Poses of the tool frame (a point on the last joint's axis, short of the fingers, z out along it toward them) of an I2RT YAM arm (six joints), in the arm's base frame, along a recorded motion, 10 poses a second.
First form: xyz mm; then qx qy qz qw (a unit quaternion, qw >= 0).
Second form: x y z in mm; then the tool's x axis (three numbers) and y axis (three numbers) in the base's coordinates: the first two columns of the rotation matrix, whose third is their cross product. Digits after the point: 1 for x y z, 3 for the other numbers.
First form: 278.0 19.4 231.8 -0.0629 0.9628 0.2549 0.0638
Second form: 278.0 19.4 231.8 -0.984 -0.089 -0.155 -0.154 0.862 0.483
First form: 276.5 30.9 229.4 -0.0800 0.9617 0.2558 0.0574
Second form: 276.5 30.9 229.4 -0.981 -0.125 -0.151 -0.183 0.856 0.483
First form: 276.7 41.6 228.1 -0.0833 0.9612 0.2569 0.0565
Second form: 276.7 41.6 228.1 -0.980 -0.131 -0.151 -0.189 0.854 0.484
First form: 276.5 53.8 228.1 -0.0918 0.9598 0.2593 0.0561
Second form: 276.5 53.8 228.1 -0.977 -0.147 -0.155 -0.205 0.849 0.487
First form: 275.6 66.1 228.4 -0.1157 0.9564 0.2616 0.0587
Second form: 275.6 66.1 228.4 -0.966 -0.191 -0.173 -0.252 0.836 0.487
